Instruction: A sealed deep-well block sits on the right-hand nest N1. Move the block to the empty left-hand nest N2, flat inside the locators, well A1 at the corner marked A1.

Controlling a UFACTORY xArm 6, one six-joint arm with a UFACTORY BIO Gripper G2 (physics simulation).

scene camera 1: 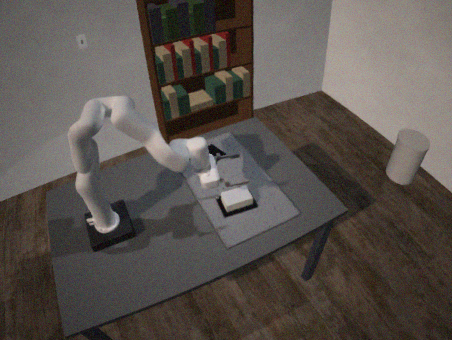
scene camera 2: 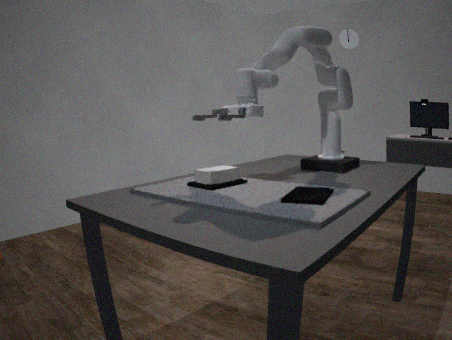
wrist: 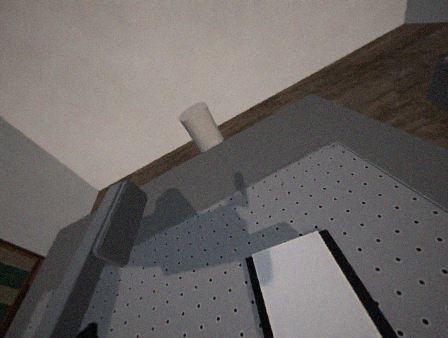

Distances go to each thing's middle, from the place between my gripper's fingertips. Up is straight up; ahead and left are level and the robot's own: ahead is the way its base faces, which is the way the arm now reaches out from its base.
Labels:
I see the black nest N2 [scene camera 2: 300,195] 36 cm to the left of my hand, 22 cm below it and 8 cm behind it.

